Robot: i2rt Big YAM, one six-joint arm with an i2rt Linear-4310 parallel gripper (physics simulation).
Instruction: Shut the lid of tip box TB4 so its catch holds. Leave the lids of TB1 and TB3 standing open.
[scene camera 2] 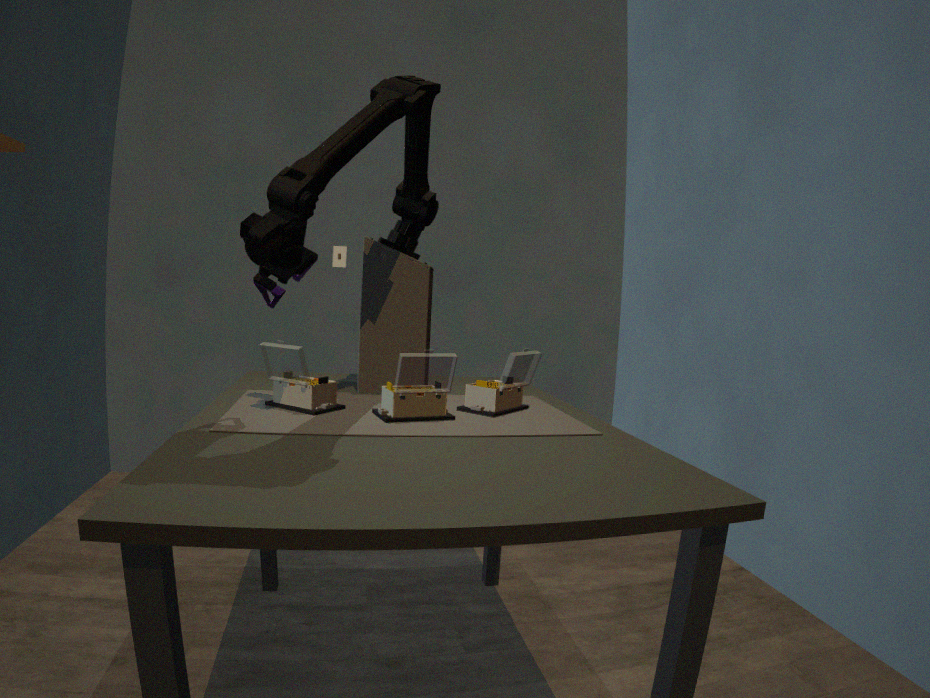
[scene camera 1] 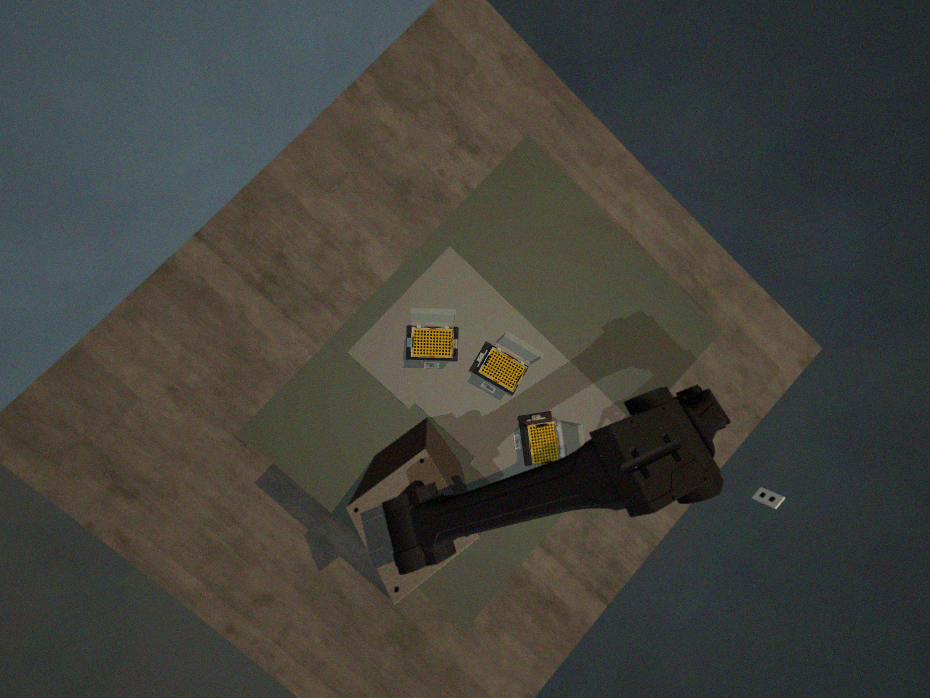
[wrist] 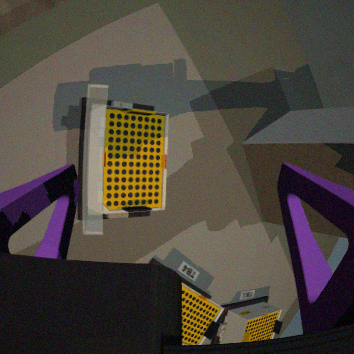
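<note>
TB4 is the middle box, its label readable in the wrist view. Its clear lid stands open; the black gripper body partly hides the box in the wrist view. Another tip box, its label not visible, has its lid standing open. The far tip box also has its lid open; its label is not clear. My gripper is open and empty, high above the boxes; the arm hides it in scene camera 1.
The boxes stand on a pale mat on the greenish table. The arm's brown pedestal rises beside the mat. The upright lids stick up above the boxes.
</note>
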